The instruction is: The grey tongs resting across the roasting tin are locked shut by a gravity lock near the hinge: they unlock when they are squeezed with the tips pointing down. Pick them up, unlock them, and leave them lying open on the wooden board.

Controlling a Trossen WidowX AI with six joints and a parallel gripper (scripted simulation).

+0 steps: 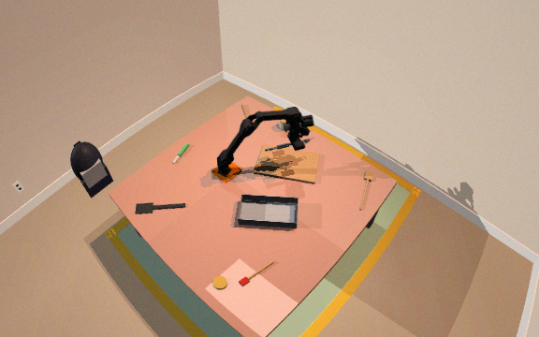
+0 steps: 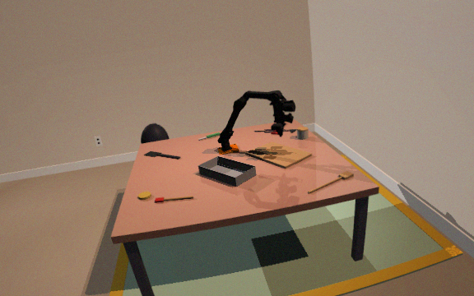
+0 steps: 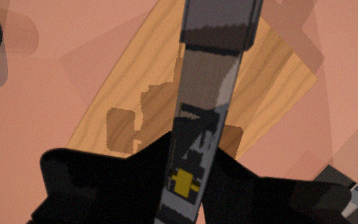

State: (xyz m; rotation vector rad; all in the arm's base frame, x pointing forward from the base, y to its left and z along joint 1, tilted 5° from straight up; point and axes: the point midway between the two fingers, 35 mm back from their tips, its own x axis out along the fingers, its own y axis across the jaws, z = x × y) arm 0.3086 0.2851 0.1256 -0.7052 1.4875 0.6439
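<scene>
The wooden board lies 20 mm behind my gripper tip, 20 mm to the right of it and 120 mm below it. The rest, counted from my gripper tip: tin 70 mm ahead, 390 mm to the right, 100 mm below; yellow lock piece 40 mm above; black spatula 480 mm behind, 720 mm to the right, 130 mm below.
</scene>
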